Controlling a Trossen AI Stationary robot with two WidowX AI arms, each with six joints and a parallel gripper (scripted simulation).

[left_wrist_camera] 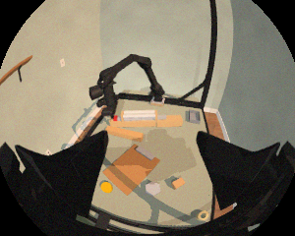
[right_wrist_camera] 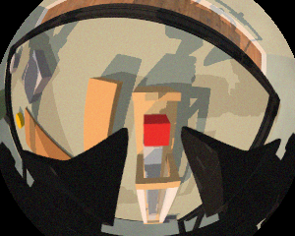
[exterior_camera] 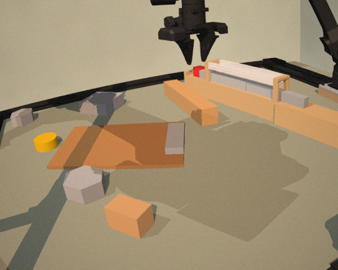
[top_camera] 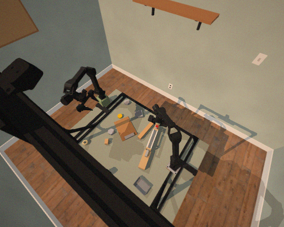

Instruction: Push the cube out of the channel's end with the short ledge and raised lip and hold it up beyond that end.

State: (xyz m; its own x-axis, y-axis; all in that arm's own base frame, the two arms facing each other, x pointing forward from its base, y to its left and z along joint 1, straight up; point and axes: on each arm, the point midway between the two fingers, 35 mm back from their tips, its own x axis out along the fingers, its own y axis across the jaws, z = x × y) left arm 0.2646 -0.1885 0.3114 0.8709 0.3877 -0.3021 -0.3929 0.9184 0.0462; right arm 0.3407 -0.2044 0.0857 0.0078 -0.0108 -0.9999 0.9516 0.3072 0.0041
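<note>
Right now the red cube is 6 cm below my right hand, 1 cm to the right of it and 1 cm behind it. Also, from my right hand: channel: 15 cm behind, 6 cm to the right, 6 cm below; then tan bar: 9 cm below, 9 cm behind, 6 cm to the left; then yellow disc: 38 cm to the left, 17 cm behind, 10 cm below.
</note>
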